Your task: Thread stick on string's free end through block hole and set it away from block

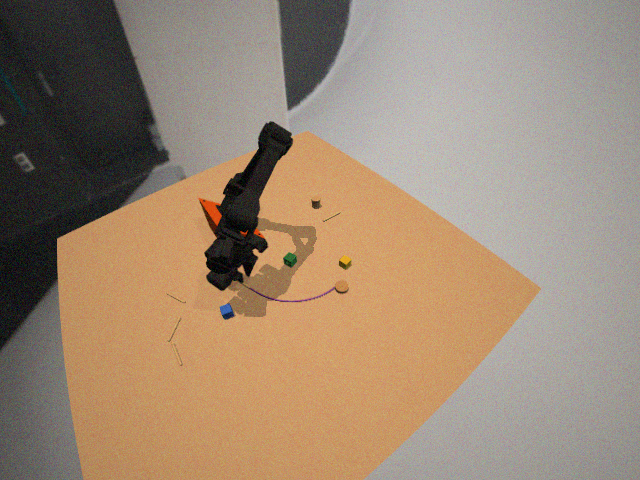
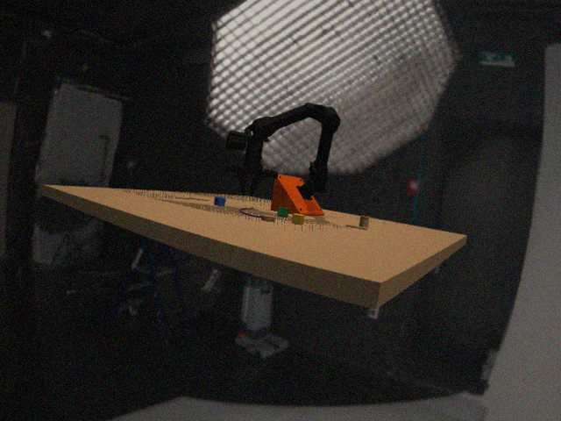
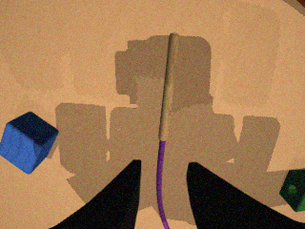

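The thin wooden stick lies 2 cm behind my gripper tip and 5 cm below it. Also, from my gripper tip: round wooden button 16 cm ahead, 23 cm to the left, 4 cm below; then blue cube 5 cm ahead, 9 cm to the right, 3 cm below; then green cube 1 cm behind, 16 cm to the left, 3 cm below.
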